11 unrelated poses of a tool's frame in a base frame.
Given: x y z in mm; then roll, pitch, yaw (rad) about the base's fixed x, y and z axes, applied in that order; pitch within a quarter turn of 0, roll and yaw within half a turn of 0.
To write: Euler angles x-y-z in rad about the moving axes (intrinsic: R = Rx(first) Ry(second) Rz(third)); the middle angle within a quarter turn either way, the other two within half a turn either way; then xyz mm. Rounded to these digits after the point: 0 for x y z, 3 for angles.
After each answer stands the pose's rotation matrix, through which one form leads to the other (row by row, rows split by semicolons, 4 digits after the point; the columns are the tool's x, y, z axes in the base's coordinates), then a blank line. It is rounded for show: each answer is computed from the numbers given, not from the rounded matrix.
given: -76 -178 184 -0.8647 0.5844 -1.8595
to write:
0.802 0.678 -1.881 -76 -178 184
-0.2375 0.7415 0.6275; -0.7995 0.2177 -0.5598; -0.5517 -0.6346 0.5412

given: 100 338 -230 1.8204 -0.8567 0.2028
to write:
1.746 0.388 0.805 100 338 -230
0.6415 -0.6675 0.3780; 0.1319 -0.3894 -0.9116; 0.7557 0.6346 -0.1618

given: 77 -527 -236 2.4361 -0.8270 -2.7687
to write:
-2.482 -0.860 -2.883 77 -527 -236
-0.6306 0.1670 -0.7580; -0.2467 0.8828 0.3997; 0.7359 0.4390 -0.5155

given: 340 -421 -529 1.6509 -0.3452 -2.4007
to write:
-1.675 -0.765 -2.868 340 -421 -529
-0.6943 0.1949 -0.6928; -0.6351 0.2867 0.7172; 0.3384 0.9380 -0.0753

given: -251 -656 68 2.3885 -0.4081 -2.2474
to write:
-2.848 -0.796 2.535 -251 -656 68
-0.5747 -0.3989 -0.7145; -0.7157 0.6684 0.2025; 0.3969 0.6277 -0.6697

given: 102 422 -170 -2.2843 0.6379 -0.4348
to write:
-2.125 -0.035 0.754 102 422 -170
0.7286 -0.6840 -0.0350; -0.3384 -0.4039 0.8499; -0.5955 -0.6074 -0.5258

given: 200 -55 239 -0.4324 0.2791 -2.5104
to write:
0.508 0.045 -2.460 200 -55 239
-0.7761 0.6290 0.0453; -0.5673 -0.6649 -0.4859; -0.2755 -0.4028 0.8728

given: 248 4 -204 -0.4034 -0.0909 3.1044
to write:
0.408 0.069 3.072 248 4 -204
-0.9952 -0.0698 0.0688; 0.0370 -0.9178 -0.3954; 0.0908 -0.3909 0.9159

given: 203 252 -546 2.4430 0.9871 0.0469
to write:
2.131 -0.654 -0.805 203 252 -546
0.5505 0.5720 -0.6081; 0.0258 -0.7397 -0.6724; -0.8344 0.3544 -0.4220

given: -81 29 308 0.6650 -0.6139 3.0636
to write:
-0.734 0.524 -2.796 -81 29 308
-0.8149 0.2931 0.5000; 0.0637 -0.8122 0.5799; 0.5761 0.5044 0.6432

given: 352 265 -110 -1.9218 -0.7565 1.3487
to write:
-2.090 -1.043 -1.247 352 265 -110
0.1602 0.4774 -0.8640; 0.7094 0.5530 0.4371; 0.6864 -0.6829 -0.2501

